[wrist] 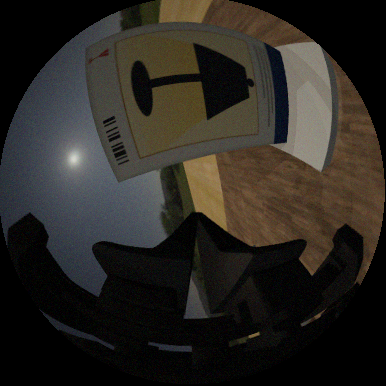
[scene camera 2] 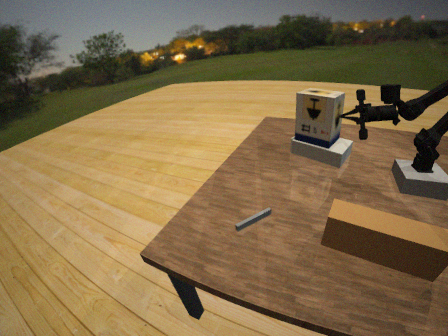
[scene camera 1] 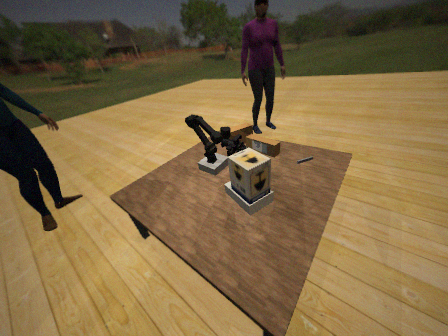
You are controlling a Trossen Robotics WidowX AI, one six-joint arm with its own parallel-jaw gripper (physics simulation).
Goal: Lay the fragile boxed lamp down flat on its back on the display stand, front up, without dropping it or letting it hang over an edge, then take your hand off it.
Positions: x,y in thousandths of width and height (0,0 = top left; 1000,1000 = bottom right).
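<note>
There is a display stand (scene camera 2: 751,463) (wrist: 810,253) in my scene. My gripper (scene camera 2: 758,347) (wrist: 506,561) is shut, and it holds nothing.
</note>
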